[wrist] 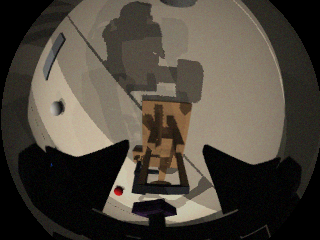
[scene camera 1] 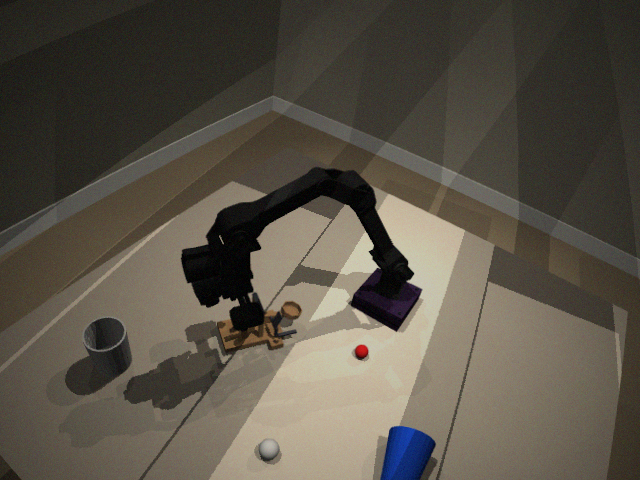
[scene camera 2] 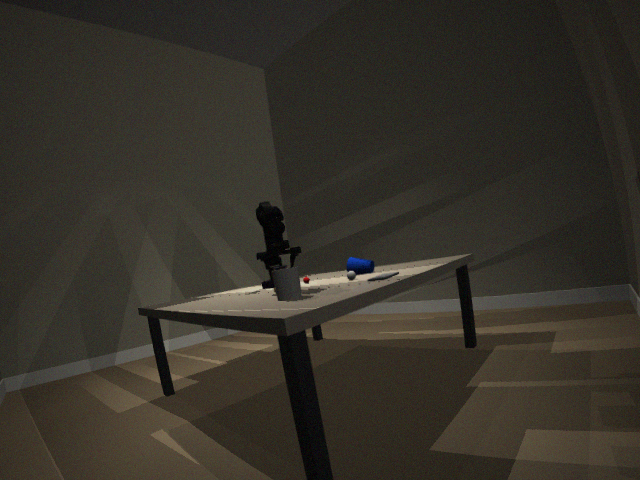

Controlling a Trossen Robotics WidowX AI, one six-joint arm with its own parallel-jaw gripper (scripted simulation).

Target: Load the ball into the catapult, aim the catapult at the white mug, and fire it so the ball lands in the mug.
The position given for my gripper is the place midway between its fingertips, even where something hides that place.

Note:
My gripper (scene camera 1: 238, 315) is open, holding nothing. Further things: a wooden catapult (scene camera 1: 270, 332).
The wooden catapult is seen too in the wrist view (wrist: 165, 124). My gripper is seen too in the wrist view (wrist: 166, 146).

